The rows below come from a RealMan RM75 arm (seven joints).
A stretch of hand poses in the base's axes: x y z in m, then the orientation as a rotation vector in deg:
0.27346 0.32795 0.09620 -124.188 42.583 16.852
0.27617 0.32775 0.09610 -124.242 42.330 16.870
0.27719 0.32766 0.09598 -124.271 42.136 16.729
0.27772 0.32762 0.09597 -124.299 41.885 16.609
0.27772 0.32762 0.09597 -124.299 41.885 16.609
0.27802 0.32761 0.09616 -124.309 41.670 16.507
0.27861 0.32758 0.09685 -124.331 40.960 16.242
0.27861 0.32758 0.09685 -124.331 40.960 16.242
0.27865 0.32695 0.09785 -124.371 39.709 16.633
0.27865 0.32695 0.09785 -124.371 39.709 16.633
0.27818 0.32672 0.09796 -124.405 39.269 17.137
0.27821 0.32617 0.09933 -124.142 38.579 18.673
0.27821 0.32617 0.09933 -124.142 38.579 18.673
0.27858 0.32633 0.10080 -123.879 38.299 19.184
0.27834 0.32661 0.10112 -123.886 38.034 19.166
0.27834 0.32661 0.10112 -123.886 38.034 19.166
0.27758 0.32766 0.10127 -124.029 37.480 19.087
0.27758 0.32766 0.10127 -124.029 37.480 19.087
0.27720 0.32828 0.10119 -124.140 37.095 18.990
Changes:
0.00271 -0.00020 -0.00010 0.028 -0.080 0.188
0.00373 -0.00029 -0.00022 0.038 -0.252 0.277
0.00426 -0.00033 -0.00023 0.067 -0.432 0.410
0.00426 -0.00033 -0.00023 0.067 -0.432 0.410
0.00456 -0.00034 -0.00004 0.106 -0.586 0.520
0.00515 -0.00037 0.00065 0.252 -1.048 0.904
0.00515 -0.00037 0.00065 0.252 -1.048 0.904
0.00519 -0.00100 0.00165 0.635 -1.252 1.867
0.00519 -0.00100 0.00165 0.635 -1.252 1.867
0.00472 -0.00123 0.00176 0.805 -1.061 2.334
0.00475 -0.00178 0.00313 1.468 -0.264 3.218
0.00475 -0.00178 0.00313 1.468 -0.264 3.218
0.00512 -0.00162 0.00460 1.863 -0.036 3.493
0.00488 -0.00134 0.00492 1.927 -0.150 3.664
0.00488 -0.00134 0.00492 1.927 -0.150 3.664
0.00412 -0.00029 0.00507 1.937 -0.404 4.049
0.00412 -0.00029 0.00507 1.937 -0.404 4.049
0.00374 0.00033 0.00499 1.927 -0.608 4.305

